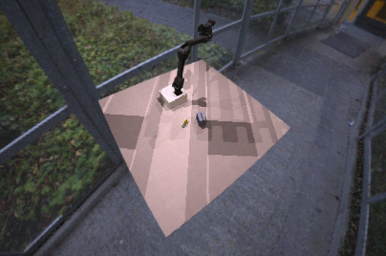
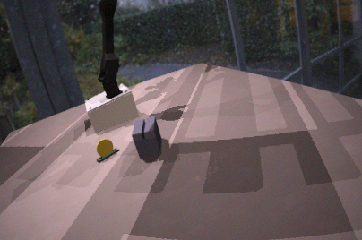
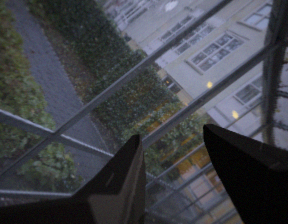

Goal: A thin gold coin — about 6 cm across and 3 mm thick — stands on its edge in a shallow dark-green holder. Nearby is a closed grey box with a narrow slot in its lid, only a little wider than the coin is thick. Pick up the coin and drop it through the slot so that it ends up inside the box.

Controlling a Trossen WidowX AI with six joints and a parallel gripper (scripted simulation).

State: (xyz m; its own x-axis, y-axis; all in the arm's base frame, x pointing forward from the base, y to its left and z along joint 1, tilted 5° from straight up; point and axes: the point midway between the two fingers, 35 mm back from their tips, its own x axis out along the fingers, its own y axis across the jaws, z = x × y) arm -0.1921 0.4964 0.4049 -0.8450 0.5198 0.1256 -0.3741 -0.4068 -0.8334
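The coin lies 49 cm ahead of my gripper tip, 59 cm to the right of it and 52 cm below it.
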